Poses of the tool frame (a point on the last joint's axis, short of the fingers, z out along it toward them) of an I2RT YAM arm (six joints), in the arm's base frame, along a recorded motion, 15 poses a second.
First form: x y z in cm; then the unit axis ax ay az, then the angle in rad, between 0 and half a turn.
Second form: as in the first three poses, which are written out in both.
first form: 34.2 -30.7 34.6 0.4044 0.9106 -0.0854 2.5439
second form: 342 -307 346 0.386 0.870 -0.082 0.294
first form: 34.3 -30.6 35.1 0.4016 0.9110 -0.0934 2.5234
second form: 343 -306 351 0.383 0.868 -0.089 0.304
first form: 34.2 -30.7 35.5 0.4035 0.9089 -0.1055 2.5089
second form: 342 -307 355 0.383 0.864 -0.100 0.311
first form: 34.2 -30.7 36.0 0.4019 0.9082 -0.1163 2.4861
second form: 342 -307 360 0.381 0.860 -0.110 0.322
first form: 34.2 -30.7 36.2 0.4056 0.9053 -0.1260 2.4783
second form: 342 -307 362 0.384 0.856 -0.119 0.326
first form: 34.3 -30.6 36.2 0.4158 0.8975 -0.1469 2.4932
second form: 343 -306 362 0.394 0.851 -0.139 0.319
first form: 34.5 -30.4 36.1 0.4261 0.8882 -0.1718 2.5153
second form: 345 -304 361 0.405 0.845 -0.163 0.308
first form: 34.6 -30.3 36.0 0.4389 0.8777 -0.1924 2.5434
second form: 346 -303 360 0.419 0.839 -0.184 0.295
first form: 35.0 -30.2 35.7 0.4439 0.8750 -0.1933 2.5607
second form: 350 -302 357 0.425 0.838 -0.185 0.286
